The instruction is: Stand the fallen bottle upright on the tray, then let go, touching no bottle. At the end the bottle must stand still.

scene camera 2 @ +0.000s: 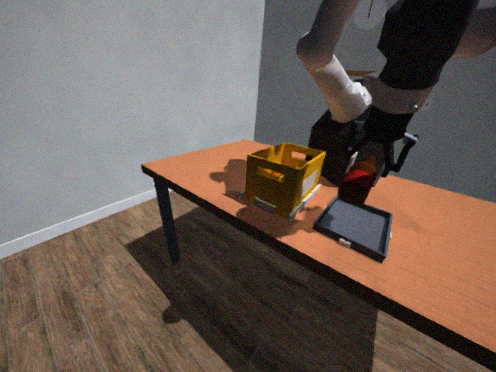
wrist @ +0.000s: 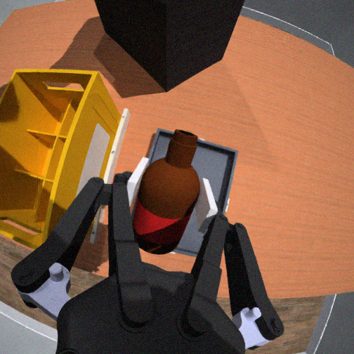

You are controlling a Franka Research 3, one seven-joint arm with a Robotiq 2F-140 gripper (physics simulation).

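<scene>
The brown bottle (scene camera 2: pixel 359 177) (wrist: pixel 167 192) with a red label is held between the fingers of my gripper (scene camera 2: pixel 366 168) (wrist: pixel 172 178). In the scene view it leans slightly, with its dark base low and its upper part hidden among the fingers. The base shows at the far edge of the dark grey tray (scene camera 2: pixel 357 225) (wrist: pixel 216 167); whether it touches the tray or hangs just above it, I cannot tell. In the wrist view the neck points up the picture, over the tray. The tray lies flat on the table.
A yellow crate (scene camera 2: pixel 272 187) (wrist: pixel 75 150) with inner dividers stands beside the tray, with a pale strip (wrist: pixel 116 145) along its base on the tray side. A large black block (scene camera 2: pixel 327 145) (wrist: pixel 170 40) stands behind them. The wooden table's front edge (scene camera 2: pixel 300 259) runs past the tray.
</scene>
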